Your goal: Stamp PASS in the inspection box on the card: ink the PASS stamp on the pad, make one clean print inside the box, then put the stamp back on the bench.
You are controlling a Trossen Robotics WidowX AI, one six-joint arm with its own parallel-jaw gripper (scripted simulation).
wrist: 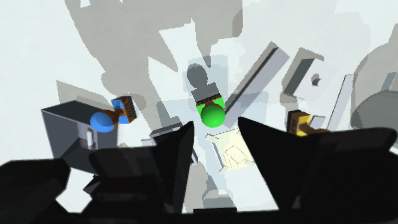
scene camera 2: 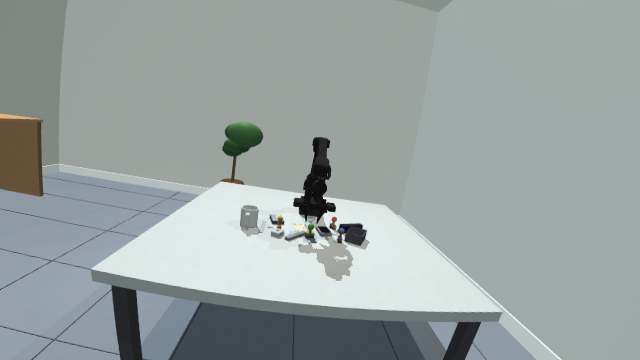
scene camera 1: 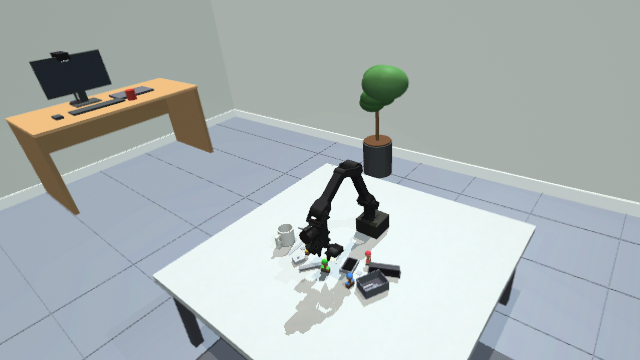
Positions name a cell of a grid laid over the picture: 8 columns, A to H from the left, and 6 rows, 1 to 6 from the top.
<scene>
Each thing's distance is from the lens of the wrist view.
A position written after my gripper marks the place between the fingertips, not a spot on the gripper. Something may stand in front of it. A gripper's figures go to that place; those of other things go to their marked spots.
my gripper (wrist: E4): 0.12 m
dark box (wrist: B4): 0.32 m
blue-knobbed stamp (wrist: C4): 0.17 m
grey bar (wrist: F2): 0.19 m
grey block (wrist: G3): 0.21 m
The marked spots on the dark box and the grey bar are 0.37 m apart.
</scene>
